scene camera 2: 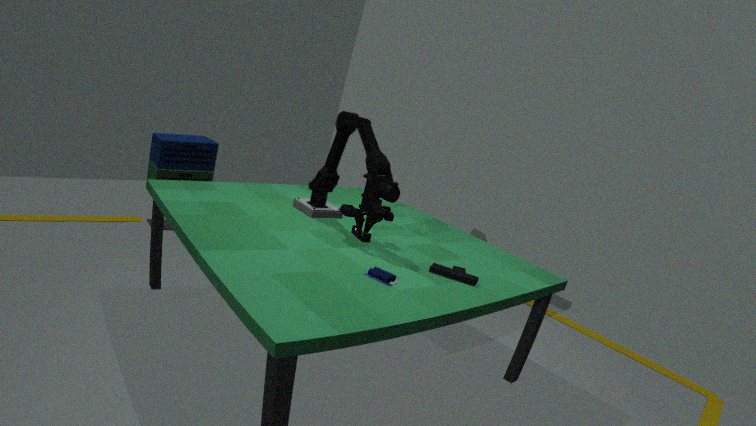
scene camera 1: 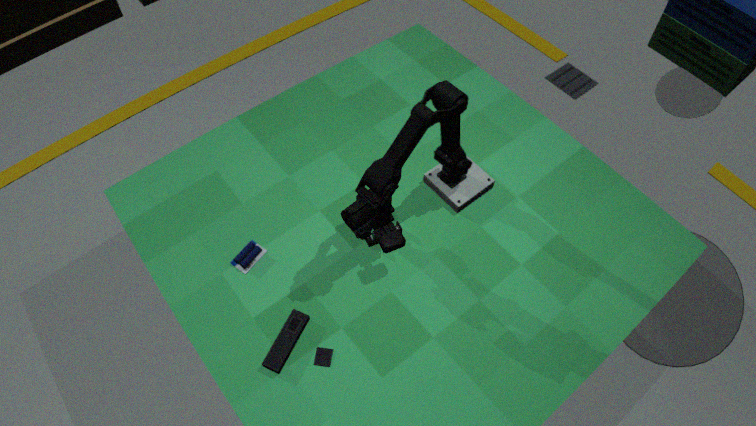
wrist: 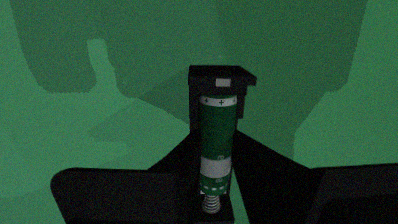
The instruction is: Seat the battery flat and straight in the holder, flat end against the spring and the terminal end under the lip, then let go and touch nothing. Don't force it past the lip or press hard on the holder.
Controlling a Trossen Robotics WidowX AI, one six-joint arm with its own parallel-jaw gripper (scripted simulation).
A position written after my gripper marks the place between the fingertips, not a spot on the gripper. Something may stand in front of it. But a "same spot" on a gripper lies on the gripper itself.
my gripper: scene camera 2; scene camera 1 380, 235; wrist
same spot on my gripper: [wrist: 267, 180] = [scene camera 2: 362, 223]
